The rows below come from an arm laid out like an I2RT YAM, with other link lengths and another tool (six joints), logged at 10 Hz.
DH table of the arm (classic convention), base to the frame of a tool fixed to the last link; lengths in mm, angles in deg. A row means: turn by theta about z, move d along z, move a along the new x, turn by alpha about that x. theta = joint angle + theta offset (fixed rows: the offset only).
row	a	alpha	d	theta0
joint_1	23.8	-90	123.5	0
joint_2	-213.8	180	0	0
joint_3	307.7	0	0	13.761
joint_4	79.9	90	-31.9	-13.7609
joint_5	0	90	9.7	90
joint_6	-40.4	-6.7	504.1	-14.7
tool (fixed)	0	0	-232.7	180
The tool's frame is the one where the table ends.
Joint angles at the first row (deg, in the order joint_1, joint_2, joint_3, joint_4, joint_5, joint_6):
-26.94, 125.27, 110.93, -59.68, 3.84, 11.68
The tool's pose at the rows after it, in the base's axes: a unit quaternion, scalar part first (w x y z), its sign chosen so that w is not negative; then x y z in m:
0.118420 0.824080 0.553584 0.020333 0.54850 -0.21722 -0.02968
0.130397 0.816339 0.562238 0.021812 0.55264 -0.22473 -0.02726
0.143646 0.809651 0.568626 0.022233 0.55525 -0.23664 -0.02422
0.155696 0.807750 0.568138 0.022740 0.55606 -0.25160 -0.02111
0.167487 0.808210 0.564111 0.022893 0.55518 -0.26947 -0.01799
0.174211 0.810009 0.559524 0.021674 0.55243 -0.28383 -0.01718
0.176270 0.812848 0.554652 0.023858 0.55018 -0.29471 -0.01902
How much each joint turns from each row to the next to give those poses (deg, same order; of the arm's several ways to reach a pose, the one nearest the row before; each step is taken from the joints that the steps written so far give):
-0.15, -0.02, 0.94, 2.80, 0.02, -2.86
-0.55, 0.02, -0.02, 1.42, -0.02, -1.97
-0.96, 0.00, 0.00, 1.48, 0.00, -2.12
-1.25, 0.00, 0.00, 1.38, 0.00, -1.42
-1.53, 0.03, 0.01, 1.38, -0.03, -1.20
-1.29, 0.13, -0.01, 0.87, 0.00, -0.79
-1.18, 0.39, 0.00, 0.77, -0.48, -0.41

